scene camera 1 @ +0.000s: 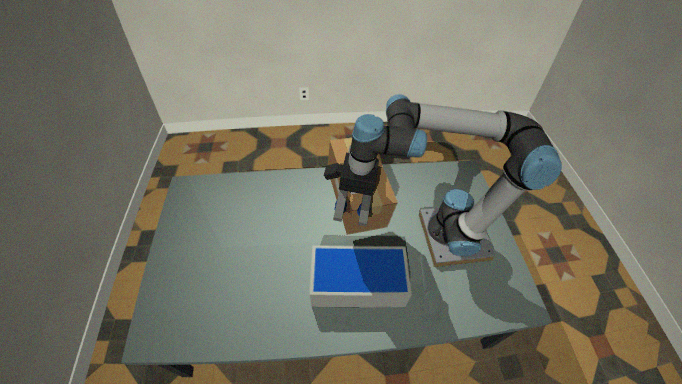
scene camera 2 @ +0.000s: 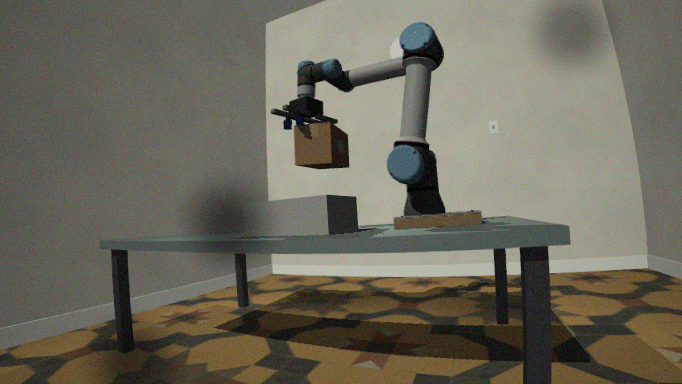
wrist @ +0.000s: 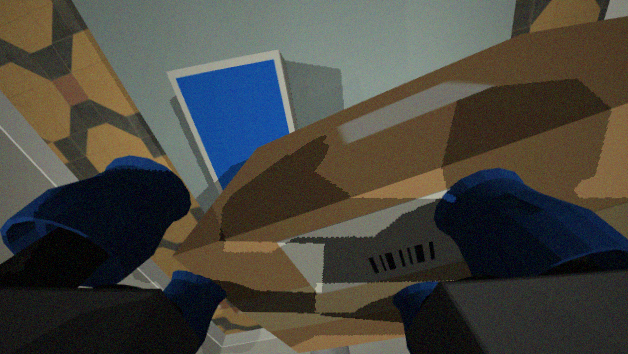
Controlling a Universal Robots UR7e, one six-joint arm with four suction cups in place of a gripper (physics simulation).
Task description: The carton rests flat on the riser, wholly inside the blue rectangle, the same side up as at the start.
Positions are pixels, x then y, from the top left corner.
My suction head (wrist: 502, 227) holds a brown carton (scene camera 1: 383, 202); nothing else touches it. A grey riser (scene camera 2: 325, 214) rests on the table.
